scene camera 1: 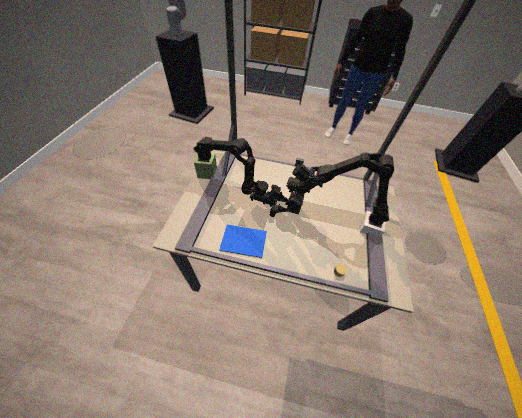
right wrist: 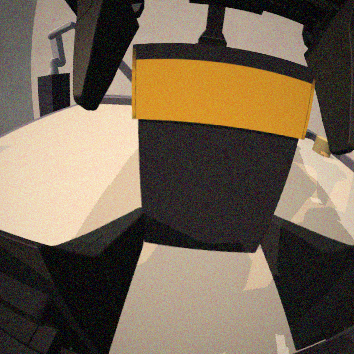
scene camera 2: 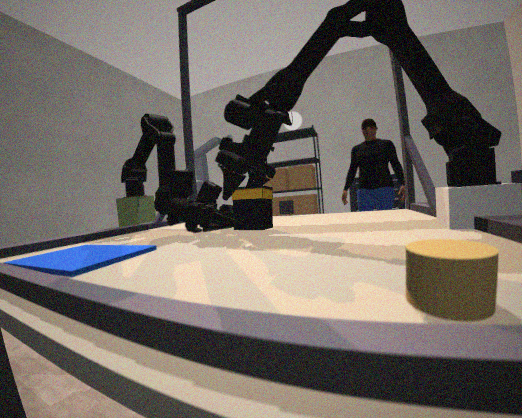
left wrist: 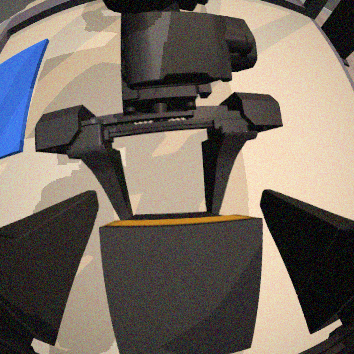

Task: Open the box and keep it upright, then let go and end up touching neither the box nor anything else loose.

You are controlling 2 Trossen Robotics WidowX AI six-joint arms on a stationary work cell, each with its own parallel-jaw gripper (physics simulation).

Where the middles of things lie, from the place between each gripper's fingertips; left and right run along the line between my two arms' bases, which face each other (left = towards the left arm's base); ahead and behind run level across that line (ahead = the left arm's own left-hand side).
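The black box (scene camera 2: 254, 214) is 2 cm to the left of my right hand and 3 cm above it. Flat blue square (scene camera 2: 71, 262), from my right hand: 29 cm ahead, 15 cm to the right, 2 cm below.
Relative to the black box, my left hand is 2 cm above and 5 cm to the right. Flat blue square, from my left hand: 29 cm ahead, 12 cm to the right, 7 cm below.
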